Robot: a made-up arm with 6 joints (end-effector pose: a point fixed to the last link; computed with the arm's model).
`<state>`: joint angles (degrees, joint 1 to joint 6).
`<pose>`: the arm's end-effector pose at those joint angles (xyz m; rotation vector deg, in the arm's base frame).
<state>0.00 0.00 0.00 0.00 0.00 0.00</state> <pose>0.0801 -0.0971 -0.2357 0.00 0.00 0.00</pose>
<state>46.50 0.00 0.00 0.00 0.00 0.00</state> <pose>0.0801 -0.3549 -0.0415 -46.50 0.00 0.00</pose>
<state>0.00 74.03 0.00 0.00 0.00 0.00</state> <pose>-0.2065 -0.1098 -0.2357 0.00 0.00 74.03</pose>
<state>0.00 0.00 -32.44 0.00 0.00 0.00</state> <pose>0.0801 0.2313 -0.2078 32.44 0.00 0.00</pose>
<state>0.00 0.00 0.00 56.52 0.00 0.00</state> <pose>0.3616 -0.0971 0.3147 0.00 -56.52 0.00</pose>
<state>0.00 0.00 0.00 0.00 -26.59 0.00</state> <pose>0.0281 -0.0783 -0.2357 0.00 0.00 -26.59</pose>
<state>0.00 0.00 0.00 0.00 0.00 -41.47</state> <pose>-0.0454 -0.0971 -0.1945 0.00 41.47 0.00</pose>
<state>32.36 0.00 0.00 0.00 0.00 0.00</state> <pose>0.0801 -0.2946 -0.1221 -32.36 0.00 0.00</pose>
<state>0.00 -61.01 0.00 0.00 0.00 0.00</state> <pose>0.1824 -0.3163 -0.2357 0.00 0.00 -61.01</pose>
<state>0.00 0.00 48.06 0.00 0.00 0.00</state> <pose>0.0801 -0.4888 0.0426 -48.06 0.00 0.00</pose>
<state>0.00 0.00 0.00 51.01 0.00 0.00</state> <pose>0.3598 -0.0971 0.2519 0.00 -51.01 0.00</pose>
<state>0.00 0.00 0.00 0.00 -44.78 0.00</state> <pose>-0.0001 -0.0528 -0.2357 0.00 0.00 -44.78</pose>
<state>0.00 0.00 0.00 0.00 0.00 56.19</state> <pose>0.2313 -0.0971 -0.1460 0.00 -56.19 0.00</pose>
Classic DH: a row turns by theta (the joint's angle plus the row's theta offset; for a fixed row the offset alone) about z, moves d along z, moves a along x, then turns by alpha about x. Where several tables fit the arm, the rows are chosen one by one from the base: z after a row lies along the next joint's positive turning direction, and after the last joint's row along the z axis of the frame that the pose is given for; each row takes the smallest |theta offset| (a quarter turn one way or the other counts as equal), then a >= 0, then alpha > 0; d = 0 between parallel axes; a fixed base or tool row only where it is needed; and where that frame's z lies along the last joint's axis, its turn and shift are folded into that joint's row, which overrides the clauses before.
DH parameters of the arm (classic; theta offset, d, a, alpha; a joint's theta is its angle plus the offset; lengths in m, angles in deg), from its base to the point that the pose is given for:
base (fixed): -90 0.1614 0 90
joint 1: 0 0.0548 0.2935 -90
joint 2: 0 0.1813 -0.3126 90
joint 3: -90 0.2363 0.0414 -90
joint 4: 90 -0.0033 0.3849 -90
joint 5: 0 -0.3506 -0.0221 90
joint 6: 0 0.1195 0.0084 -90
tool (fixed): 0 -0.1864 0 0

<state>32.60 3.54 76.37 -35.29 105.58 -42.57</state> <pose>-0.1093 -0.5710 0.6475 -68.71 136.81 26.27</pose>
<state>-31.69 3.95 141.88 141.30 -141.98 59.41</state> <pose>-0.2112 0.3085 0.1651 60.17 -107.71 -17.53</pose>
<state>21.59 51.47 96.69 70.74 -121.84 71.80</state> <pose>-0.1878 0.1637 0.3618 41.50 -145.86 0.58</pose>
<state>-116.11 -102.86 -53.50 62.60 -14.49 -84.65</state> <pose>0.2377 0.1571 -0.3559 -121.10 -58.15 97.69</pose>
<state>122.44 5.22 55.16 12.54 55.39 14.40</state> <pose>0.3190 0.1437 0.4696 -150.00 86.01 44.30</pose>
